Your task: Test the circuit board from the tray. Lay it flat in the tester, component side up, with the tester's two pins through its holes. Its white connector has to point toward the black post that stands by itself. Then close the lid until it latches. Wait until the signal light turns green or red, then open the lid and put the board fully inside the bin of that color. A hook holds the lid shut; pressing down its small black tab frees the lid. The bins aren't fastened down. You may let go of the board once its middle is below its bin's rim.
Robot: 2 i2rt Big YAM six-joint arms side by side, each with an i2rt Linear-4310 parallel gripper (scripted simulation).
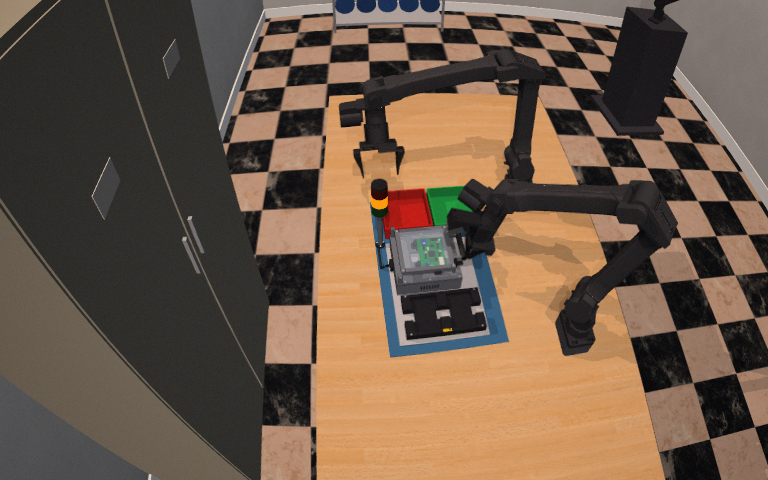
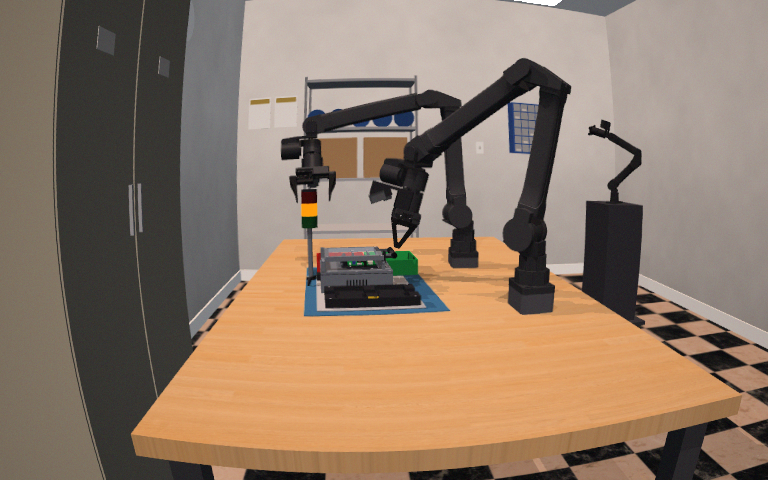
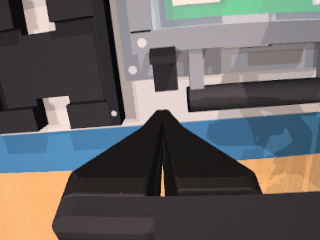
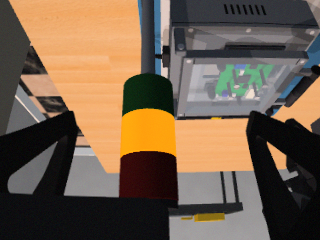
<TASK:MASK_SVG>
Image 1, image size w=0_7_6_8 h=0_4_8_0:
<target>my right gripper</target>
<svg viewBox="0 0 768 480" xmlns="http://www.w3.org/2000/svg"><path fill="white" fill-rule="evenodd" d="M386 122L378 124L377 128L375 128L375 125L366 124L367 143L361 141L359 142L360 149L353 149L354 159L361 170L363 178L361 151L378 150L378 153L395 152L397 175L399 175L405 149L403 146L397 147L397 141L394 138L388 141Z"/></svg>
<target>green bin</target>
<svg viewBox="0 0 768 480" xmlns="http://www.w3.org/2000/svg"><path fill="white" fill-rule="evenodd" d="M464 186L426 188L433 226L446 225L445 221L447 221L447 214L451 207L473 212L458 200L458 196Z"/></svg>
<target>red bin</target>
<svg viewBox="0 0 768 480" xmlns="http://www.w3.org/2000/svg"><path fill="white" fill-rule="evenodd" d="M425 188L388 191L388 213L382 217L385 239L390 239L391 227L395 227L395 230L433 226Z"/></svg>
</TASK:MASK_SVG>
